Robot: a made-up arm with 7 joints. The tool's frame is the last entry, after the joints.
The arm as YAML. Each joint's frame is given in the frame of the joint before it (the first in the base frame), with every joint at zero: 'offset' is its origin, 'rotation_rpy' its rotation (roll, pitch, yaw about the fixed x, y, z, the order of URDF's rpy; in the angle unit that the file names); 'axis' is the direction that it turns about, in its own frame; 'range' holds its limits. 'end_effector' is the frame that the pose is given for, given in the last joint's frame.
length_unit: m
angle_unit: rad
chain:
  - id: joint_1
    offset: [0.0, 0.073, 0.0]
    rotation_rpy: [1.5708, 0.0, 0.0]
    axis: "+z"
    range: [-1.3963, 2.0]
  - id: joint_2
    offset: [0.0, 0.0, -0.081]
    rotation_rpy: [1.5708, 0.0, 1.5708]
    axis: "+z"
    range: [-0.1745, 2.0]
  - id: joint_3
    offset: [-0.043, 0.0, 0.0]
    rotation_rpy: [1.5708, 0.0, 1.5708]
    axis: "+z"
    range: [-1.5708, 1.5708]
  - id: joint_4
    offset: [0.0, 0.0, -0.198]
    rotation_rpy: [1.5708, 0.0, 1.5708]
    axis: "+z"
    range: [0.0, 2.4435]
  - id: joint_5
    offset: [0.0, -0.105, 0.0]
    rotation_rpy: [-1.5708, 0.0, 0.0]
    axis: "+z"
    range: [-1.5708, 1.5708]
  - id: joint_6
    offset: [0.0, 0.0, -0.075]
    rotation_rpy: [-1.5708, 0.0, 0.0]
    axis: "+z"
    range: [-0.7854, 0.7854]
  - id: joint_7
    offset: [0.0, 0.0, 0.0]
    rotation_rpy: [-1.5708, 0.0, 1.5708]
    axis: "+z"
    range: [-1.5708, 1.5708]
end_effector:
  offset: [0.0, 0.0, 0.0]
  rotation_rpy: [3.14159, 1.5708, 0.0]
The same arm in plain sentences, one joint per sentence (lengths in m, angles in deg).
The arm has seven revolute joints in a row. What follows holds with every joint at zero, and every direction is one of the base frame's. The first joint is mounted 0.073 m along +y from the base frame's origin and turns about -y, from -80 to 114.59 deg. The second joint is mounted 0.081 m along +y from the first joint and turns about +x, from -10 to 114.59 deg. The third joint is mounted 0.043 m along -z from the second joint and turns about +z, from -90 to 90 deg. The fourth joint is mounted 0.198 m along -z from the third joint and turns about -y, from 0 to 140 deg. The fifth joint is mounted 0.105 m along -z from the fourth joint and turns about +z, from -90 to 90 deg. The sixth joint is mounted 0.075 m along -z from the fifth joint and turns about +y, from -45 to 45 deg. The seventh joint is mounted at the same point as the sixth joint and turns about -x, from -90 to 90 deg. The tool frame, which is the frame that the pose is given for, is mounted at the same point as the seventh joint; its axes are the base frame's turned by roll 0, pitch 0 and yaw 0 deg (as in URDF: about the fixed x, then y, then z).
